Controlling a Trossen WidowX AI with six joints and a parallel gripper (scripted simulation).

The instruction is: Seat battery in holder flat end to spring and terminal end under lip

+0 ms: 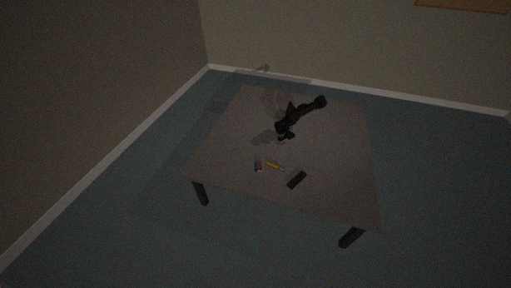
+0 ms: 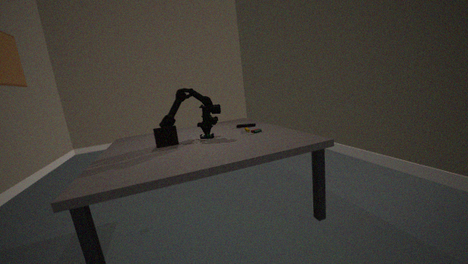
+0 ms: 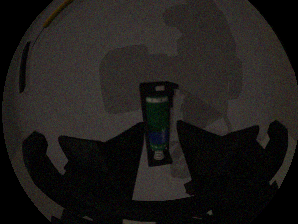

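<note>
The battery is right at my gripper tip. From my gripper tip the other things lie so: yellow screwdriver: 320 mm ahead, 10 mm below.
</note>
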